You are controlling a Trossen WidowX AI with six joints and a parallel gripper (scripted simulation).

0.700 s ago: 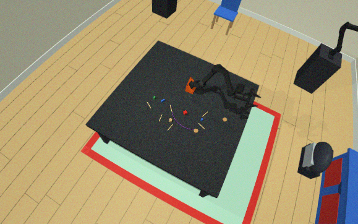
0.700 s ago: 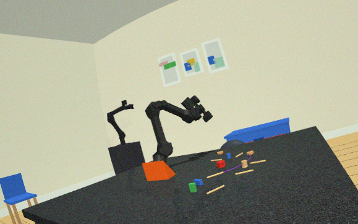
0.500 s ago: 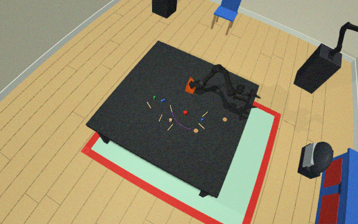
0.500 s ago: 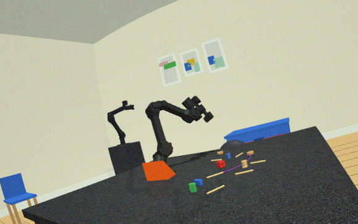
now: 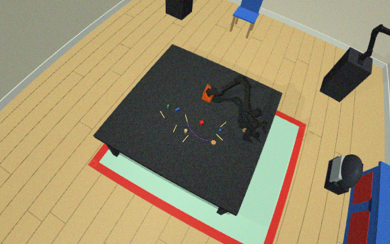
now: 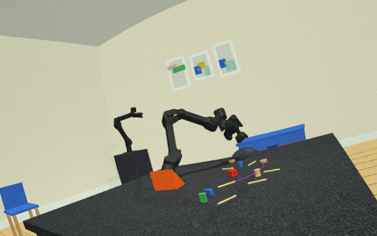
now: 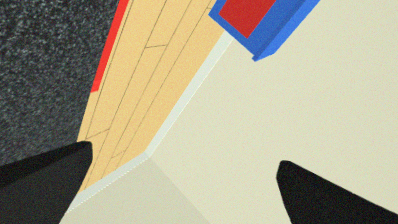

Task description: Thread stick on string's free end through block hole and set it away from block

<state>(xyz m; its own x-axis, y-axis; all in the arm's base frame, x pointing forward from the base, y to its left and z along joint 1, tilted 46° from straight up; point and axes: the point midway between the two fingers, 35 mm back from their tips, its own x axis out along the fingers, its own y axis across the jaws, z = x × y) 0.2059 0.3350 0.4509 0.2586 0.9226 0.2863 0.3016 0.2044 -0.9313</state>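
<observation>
My gripper tip is now 8 cm short of the red block, 48 cm to the left of it and 14 cm above it. From my gripper tip the other things lie so: tan wooden block: 23 cm ahead, 56 cm to the right, 14 cm below; then green cylinder: 11 cm ahead, 82 cm to the right, 13 cm below.
</observation>
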